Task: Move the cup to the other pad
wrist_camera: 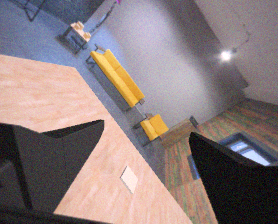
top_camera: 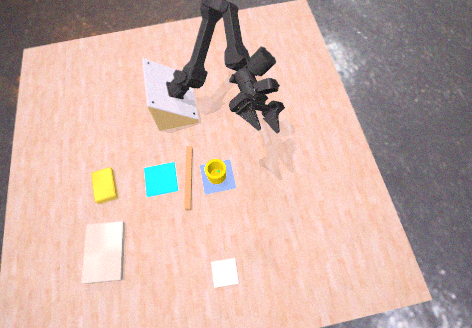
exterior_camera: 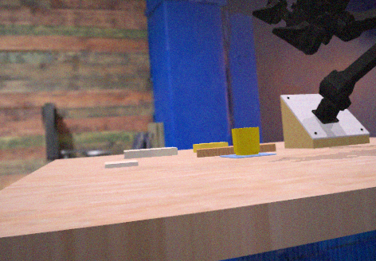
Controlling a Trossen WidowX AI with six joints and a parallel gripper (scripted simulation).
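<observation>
The yellow cup lies 30 mm behind my gripper tip, 170 mm to the right of it and 260 mm below it. The rest, counted from my gripper tip: white tile: 290 mm ahead, 220 mm to the right, 290 mm below; then wooden bar: 50 mm behind, 260 mm to the right, 300 mm below; then light blue pad: 30 mm behind, 160 mm to the right, 310 mm below.
</observation>
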